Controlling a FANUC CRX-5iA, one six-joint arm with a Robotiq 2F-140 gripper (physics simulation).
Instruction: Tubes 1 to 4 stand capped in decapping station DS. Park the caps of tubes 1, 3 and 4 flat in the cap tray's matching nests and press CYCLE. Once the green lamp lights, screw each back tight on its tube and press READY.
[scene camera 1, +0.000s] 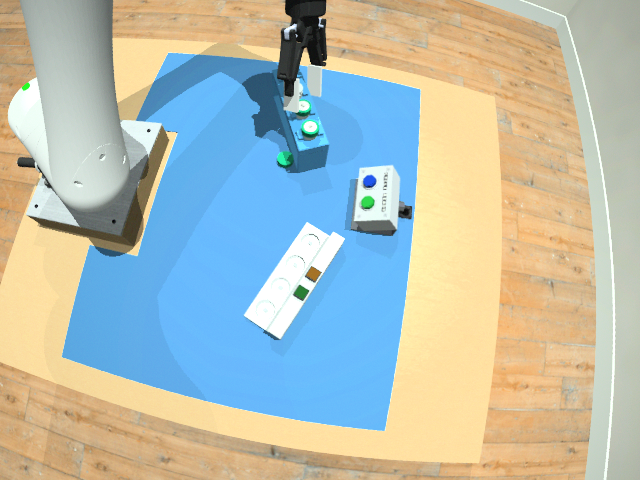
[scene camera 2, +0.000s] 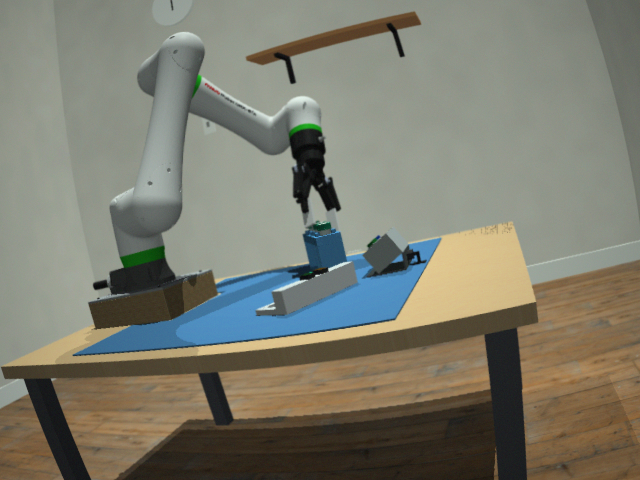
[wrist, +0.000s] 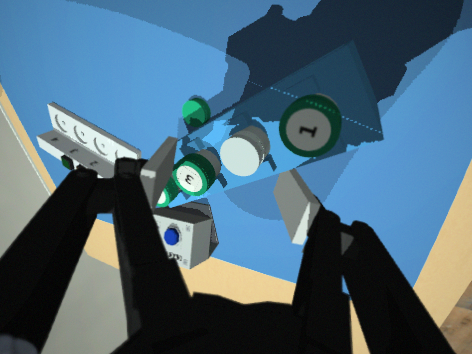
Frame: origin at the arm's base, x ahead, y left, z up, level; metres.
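Seen in the pictures: gripper, fingertip midpoint: (scene camera 1: 303, 102) (wrist: 228, 166); arm's base, origin of the base link: (scene camera 2: 150, 285).
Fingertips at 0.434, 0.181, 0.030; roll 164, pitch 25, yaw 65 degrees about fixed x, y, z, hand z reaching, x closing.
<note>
Offsets run from my fingertips to a thing's top centre, as dx, dy, dz. Level surfaces: height alone.
Decapping station DS @(-0.009, -0.002, +0.004) (scene camera 1: 312, 158) (scene camera 2: 326, 251) (wrist: 357, 102) is a blue block with a row of tubes. In the wrist view, green cap 1 @(-0.040, +0.070, +0.022) (wrist: 310, 126) and cap 3 @(+0.002, -0.025, +0.023) (wrist: 193, 178) sit on top; cap 4 @(+0.022, -0.073, +0.022) (scene camera 1: 310, 127) (wrist: 163, 197) is partly behind a finger. Between 1 and 3 is a white tube top @(dz +0.020) (wrist: 242, 156) without a green cap. A green cap @(-0.023, -0.089, -0.085) (scene camera 1: 284, 159) (wrist: 195, 111) lies on the mat beside the station. My gripper (scene camera 1: 303, 91) (scene camera 2: 319, 218) (wrist: 228, 166) is open, partly narrowed and empty, above the station. The white cap tray @(+0.030, -0.341, -0.046) (scene camera 1: 330, 248) (scene camera 2: 315, 290) shows four empty nests.
The button box @(+0.172, -0.167, -0.015) (scene camera 1: 375, 223) (scene camera 2: 385, 252) (wrist: 197, 245) has a blue button @(+0.151, -0.144, -0.024) (scene camera 1: 369, 180) (wrist: 171, 236) and a green button @(+0.150, -0.189, -0.024) (scene camera 1: 367, 202). The tray carries a dark green lamp @(+0.046, -0.371, -0.046) (scene camera 1: 300, 292) and a brownish-orange lamp @(+0.064, -0.335, -0.046) (scene camera 1: 313, 273). The robot base stands at the left.
</note>
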